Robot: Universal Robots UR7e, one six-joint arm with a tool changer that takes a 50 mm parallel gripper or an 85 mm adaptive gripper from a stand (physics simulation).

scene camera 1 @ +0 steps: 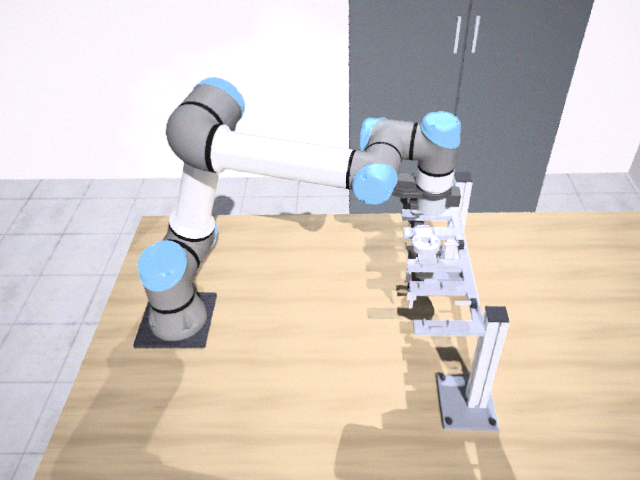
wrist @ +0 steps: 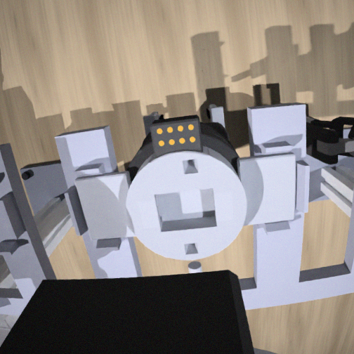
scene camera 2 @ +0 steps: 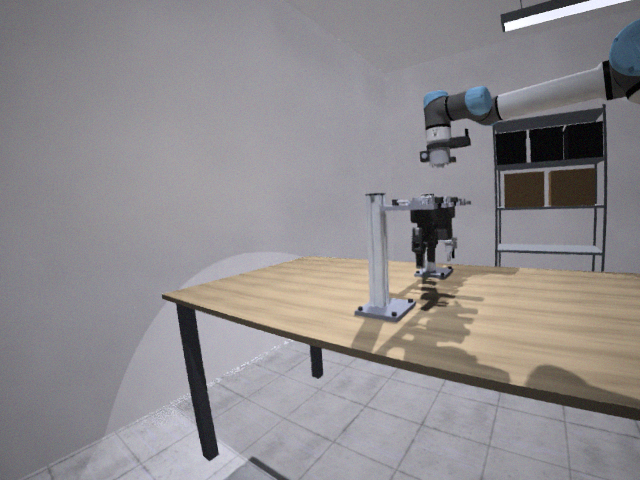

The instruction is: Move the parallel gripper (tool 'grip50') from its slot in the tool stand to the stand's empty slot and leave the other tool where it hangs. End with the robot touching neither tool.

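Where they show: end effector, tool point: (scene camera 2: 440, 164); arm's base, origin of the base link: (scene camera 1: 178, 318).
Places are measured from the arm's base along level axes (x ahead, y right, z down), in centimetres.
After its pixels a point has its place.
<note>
The arm's bare tool changer (scene camera 1: 431, 206) @[x 63.6, y 0.3, z -41.6 cm] (scene camera 2: 439, 157) @[x 62.9, y -5.9, z -40.6 cm] is above the stand, with clear air below it. The parallel gripper's round coupling plate (scene camera 1: 426, 251) @[x 63.6, y 0.2, z -28.5 cm] (wrist: 142, 210) sits level between the middle slot's fork arms. Its silver fingertips (wrist: 184, 114) stand apart below it, partly hidden; part of the fingers (scene camera 2: 451, 248) shows behind the other tool. The black adaptive gripper (scene camera 2: 426, 227) (wrist: 325, 142) hangs in the slot on the cabinet side; the arm mostly hides it in scene camera 1. The slot farthest from the cabinet is empty, bounded by an outer fork arm (scene camera 1: 447, 328) @[x 67.1, y 21.1, z -27.0 cm].
The stand's posts (scene camera 1: 484, 361) @[x 75.7, y 21.5, z -17.6 cm] (scene camera 2: 378, 253) @[x 72.4, y -28.5, z -14.9 cm] carry the slot rail above the wooden table (scene camera 1: 289, 361) @[x 31.6, y 11.0, z 1.2 cm] (scene camera 2: 305, 304) @[x 95.0, y -33.9, z 1.1 cm]. The robot's base plate (scene camera 1: 210, 310) @[x 7.9, y -3.4, z 0.0 cm] is on the left in scene camera 1. A black block (wrist: 130, 320) fills the lower left of the wrist view.
</note>
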